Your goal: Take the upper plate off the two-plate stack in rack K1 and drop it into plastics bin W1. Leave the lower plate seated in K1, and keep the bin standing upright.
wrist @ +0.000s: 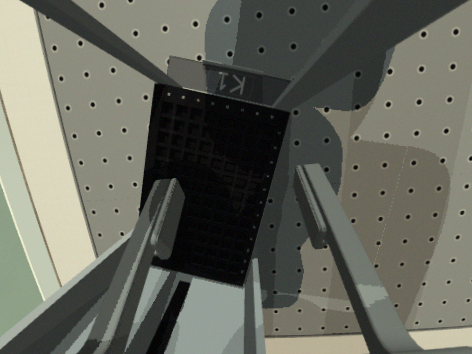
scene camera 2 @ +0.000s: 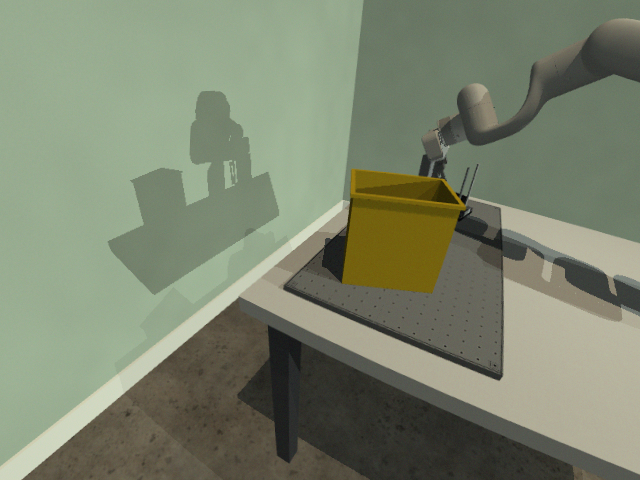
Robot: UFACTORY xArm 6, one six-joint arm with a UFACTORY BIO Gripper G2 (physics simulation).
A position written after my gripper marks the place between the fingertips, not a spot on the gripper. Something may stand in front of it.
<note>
I see my gripper (scene camera 2: 444, 194) and a yellow bin W1 (scene camera 2: 399, 228).
My gripper is seen too in the wrist view (wrist: 236, 181). The wrist view does not show the yellow bin W1: it is out of frame.
</note>
